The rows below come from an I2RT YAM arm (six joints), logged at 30 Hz.
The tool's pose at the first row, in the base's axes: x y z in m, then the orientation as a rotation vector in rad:
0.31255, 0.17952, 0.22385, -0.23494, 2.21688, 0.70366
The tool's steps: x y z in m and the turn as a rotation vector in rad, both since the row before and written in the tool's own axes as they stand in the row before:
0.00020, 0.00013, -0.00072, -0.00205, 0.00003, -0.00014
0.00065, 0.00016, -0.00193, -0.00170, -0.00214, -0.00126
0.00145, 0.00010, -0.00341, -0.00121, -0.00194, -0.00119
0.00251, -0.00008, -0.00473, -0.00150, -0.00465, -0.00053
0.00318, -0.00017, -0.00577, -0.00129, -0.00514, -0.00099
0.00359, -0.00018, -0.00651, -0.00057, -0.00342, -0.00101
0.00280, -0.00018, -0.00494, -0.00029, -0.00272, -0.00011
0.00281, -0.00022, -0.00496, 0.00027, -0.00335, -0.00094
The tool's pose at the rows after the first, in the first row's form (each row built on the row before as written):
0.31191, 0.17924, 0.22415, -0.23613, 2.21625, 0.70589
0.31019, 0.17833, 0.22478, -0.23750, 2.21337, 0.70706
0.30702, 0.17659, 0.22559, -0.23863, 2.21085, 0.70772
0.30237, 0.17402, 0.22624, -0.23809, 2.20584, 0.70900
0.29664, 0.17083, 0.22688, -0.23775, 2.20031, 0.70977
0.29016, 0.16724, 0.22757, -0.23776, 2.19663, 0.70977
0.28521, 0.16449, 0.22800, -0.23693, 2.19393, 0.70997
0.28025, 0.16170, 0.22840, -0.23646, 2.19059, 0.70907

